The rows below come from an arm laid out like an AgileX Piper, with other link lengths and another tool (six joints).
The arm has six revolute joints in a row. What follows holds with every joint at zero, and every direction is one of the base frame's. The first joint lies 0.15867 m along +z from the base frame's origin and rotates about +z. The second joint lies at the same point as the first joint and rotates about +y. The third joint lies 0.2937 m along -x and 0.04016 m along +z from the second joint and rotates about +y. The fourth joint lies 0.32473 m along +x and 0.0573 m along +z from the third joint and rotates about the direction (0.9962, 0, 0.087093). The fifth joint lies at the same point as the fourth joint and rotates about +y. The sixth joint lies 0.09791 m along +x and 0.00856 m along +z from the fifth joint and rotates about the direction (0.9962, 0, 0.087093). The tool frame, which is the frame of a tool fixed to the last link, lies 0.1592 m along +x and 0.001 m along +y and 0.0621 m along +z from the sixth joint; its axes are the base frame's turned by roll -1.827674, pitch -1.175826 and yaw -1.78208 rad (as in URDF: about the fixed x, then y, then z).
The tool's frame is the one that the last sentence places.
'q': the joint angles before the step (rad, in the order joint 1, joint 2, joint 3, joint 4, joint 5, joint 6). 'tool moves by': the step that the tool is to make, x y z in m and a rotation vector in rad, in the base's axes. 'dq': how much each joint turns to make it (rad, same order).
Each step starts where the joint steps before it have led.
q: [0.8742, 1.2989, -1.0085, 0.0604, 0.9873, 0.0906]
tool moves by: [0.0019, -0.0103, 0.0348, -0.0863, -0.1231, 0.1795]
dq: [0.0001, -0.0376, -0.0698, -0.0843, 0.0971, -0.1781]
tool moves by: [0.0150, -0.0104, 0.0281, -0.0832, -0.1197, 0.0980]
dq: [-0.0003, -0.0047, -0.0716, -0.1043, 0.0562, -0.1050]
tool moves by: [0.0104, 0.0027, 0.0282, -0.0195, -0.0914, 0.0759]
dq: [0.0002, -0.0014, -0.0591, -0.0462, 0.0049, -0.0859]
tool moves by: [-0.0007, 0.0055, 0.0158, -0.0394, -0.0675, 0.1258]
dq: [-0.0001, -0.0001, -0.0366, -0.0095, 0.0000, -0.1453]
